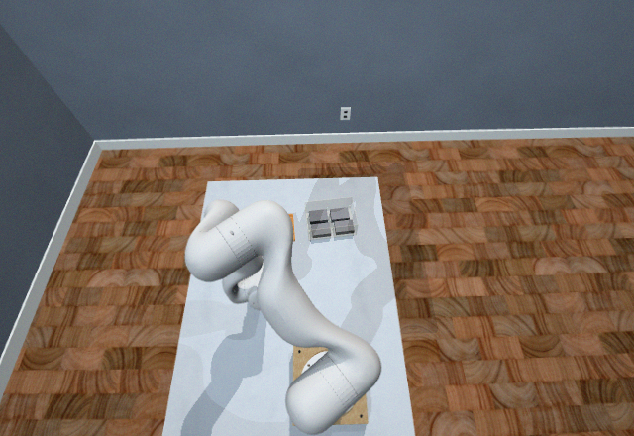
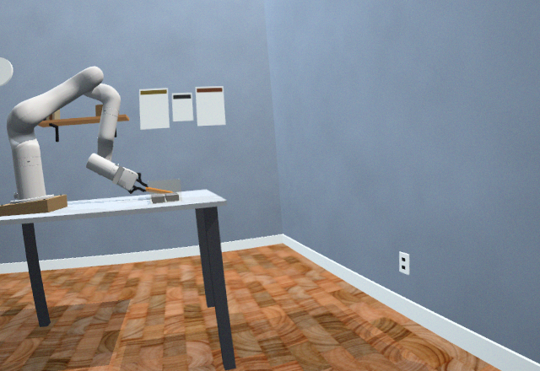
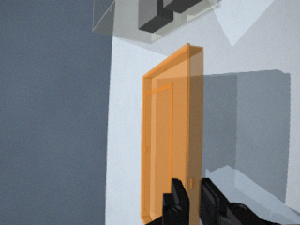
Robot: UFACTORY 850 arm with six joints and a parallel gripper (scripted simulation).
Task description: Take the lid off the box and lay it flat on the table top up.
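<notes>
My hand is 80 mm short of the lid, 10 mm to the left of it and 20 mm above it. Round my hand: box 90 mm ahead, 270 mm to the right, 10 mm below.
</notes>
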